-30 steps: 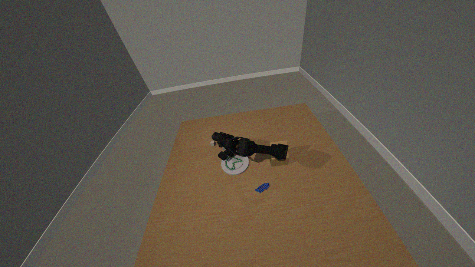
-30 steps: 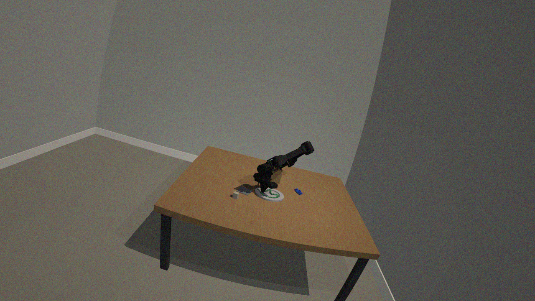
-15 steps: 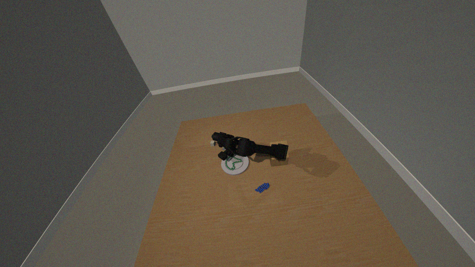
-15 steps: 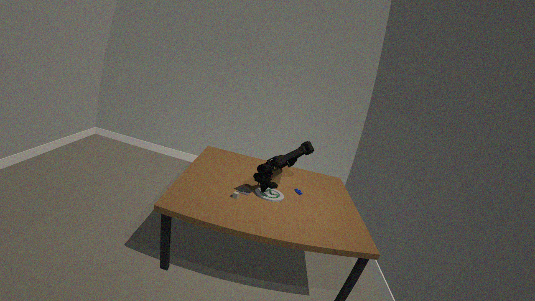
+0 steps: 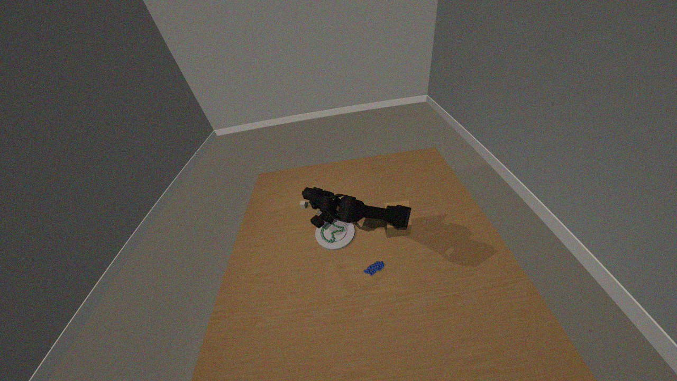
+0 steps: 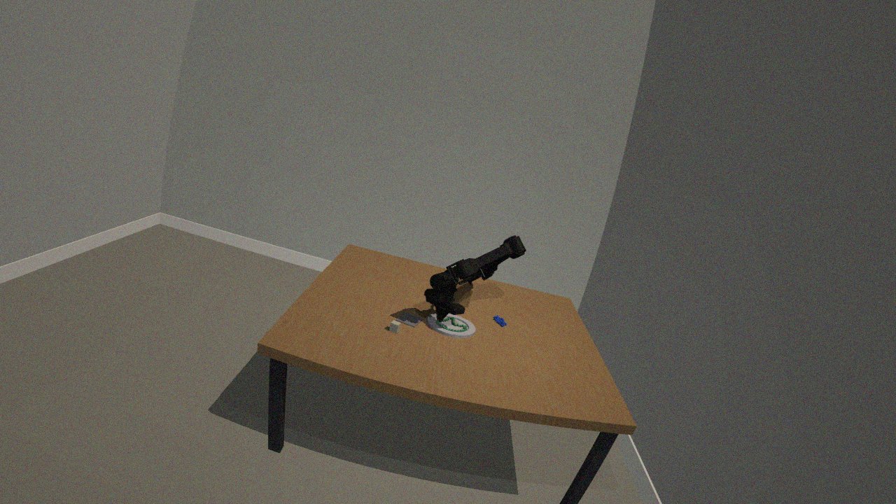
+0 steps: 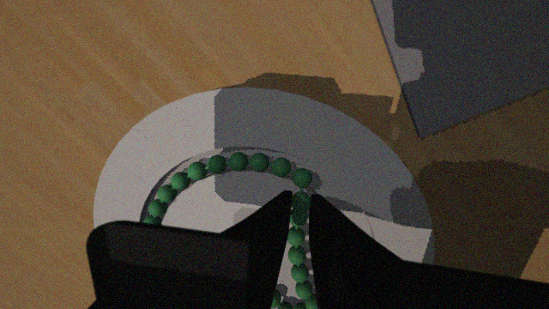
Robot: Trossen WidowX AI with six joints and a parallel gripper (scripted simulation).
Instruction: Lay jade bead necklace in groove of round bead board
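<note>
My gripper tip is 50 mm to the right of the round bead board, 20 mm past it and 10 mm above it. From my gripper tip the other things lie so: pale block (160 mm ahead, 150 mm to the right); then flat grey plate (110 mm to the right, 30 mm ahead, 20 mm below).
</note>
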